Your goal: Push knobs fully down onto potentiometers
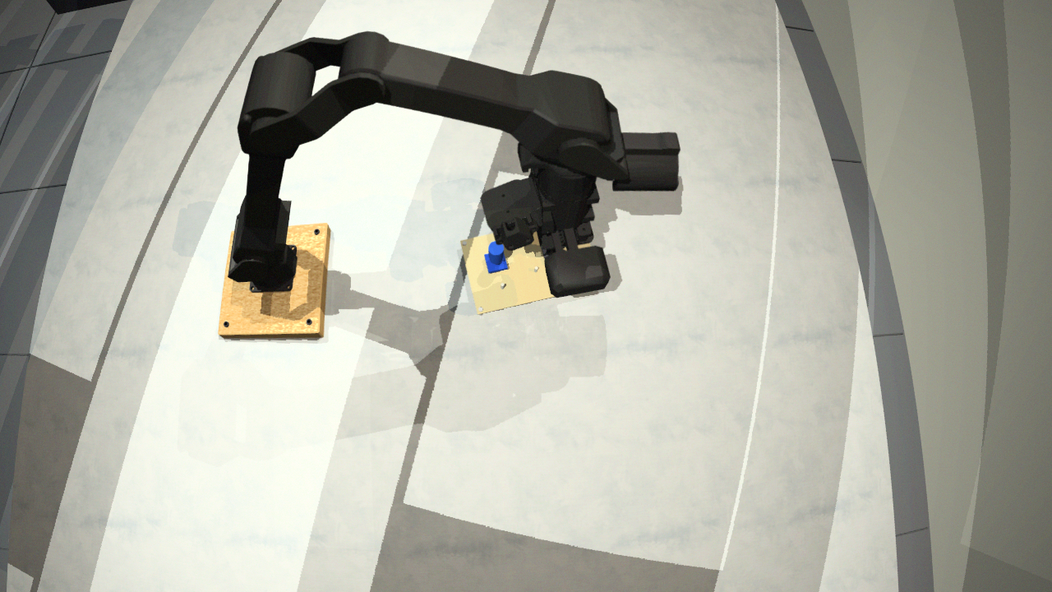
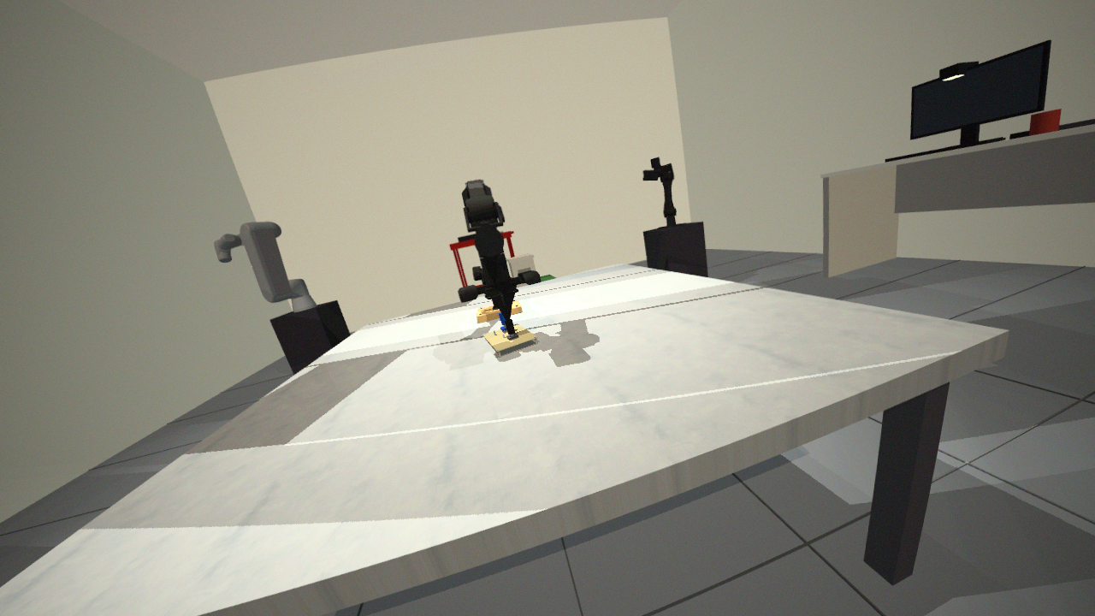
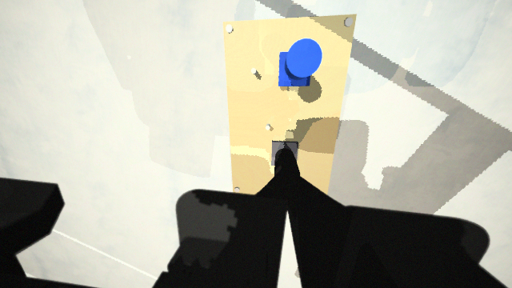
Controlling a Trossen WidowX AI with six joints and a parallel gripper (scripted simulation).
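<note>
Now: the dark knob 10 mm below my gripper tip. Also, from my gripper tip: blue knob (70 mm behind, 10 mm to the right, 10 mm below).
</note>
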